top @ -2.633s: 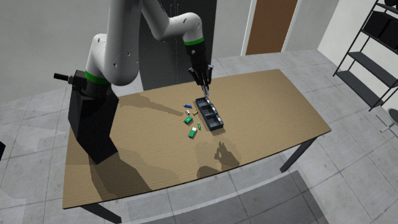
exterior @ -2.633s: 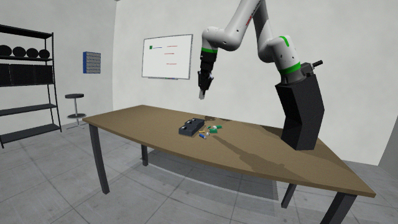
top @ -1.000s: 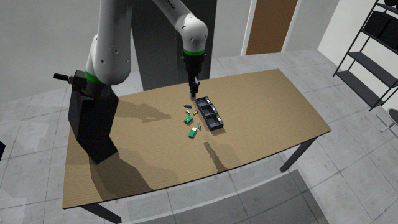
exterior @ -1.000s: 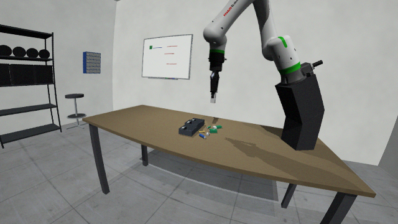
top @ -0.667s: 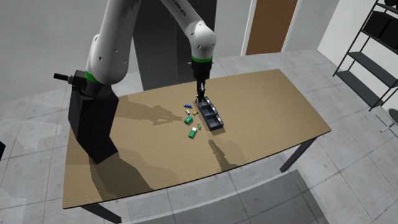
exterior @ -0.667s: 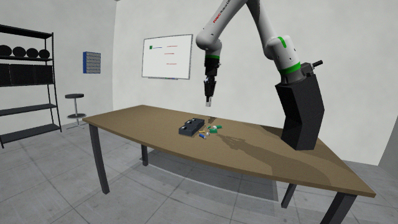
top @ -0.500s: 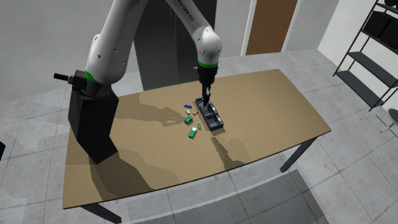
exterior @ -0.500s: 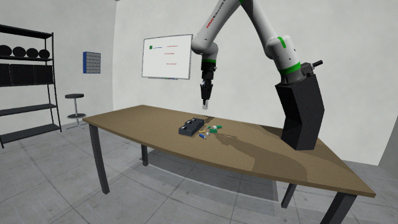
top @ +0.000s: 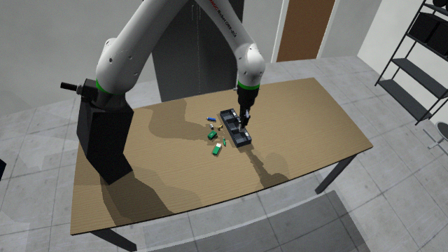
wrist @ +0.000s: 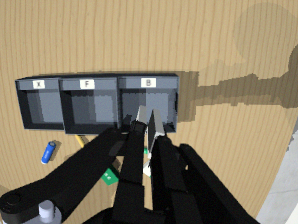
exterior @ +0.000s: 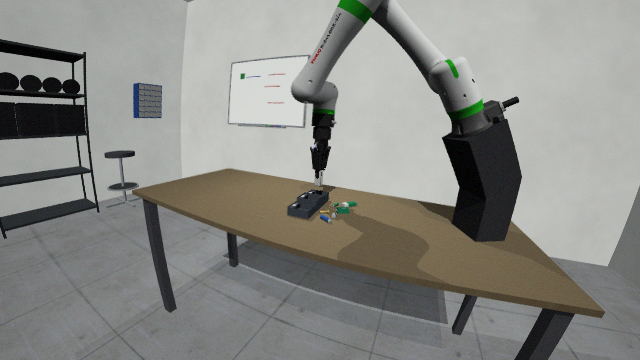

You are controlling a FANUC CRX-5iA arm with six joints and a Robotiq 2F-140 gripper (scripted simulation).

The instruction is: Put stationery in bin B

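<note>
Now: the bin row 90 mm below my hand and 80 mm to the left of it. The rest, counted from my hand: green stick: 110 mm below, 90 mm behind; then yellow piece: 110 mm to the left, 100 mm below, 90 mm behind; then green-and-white block: 130 mm behind, 100 mm below, 30 mm to the right.
</note>
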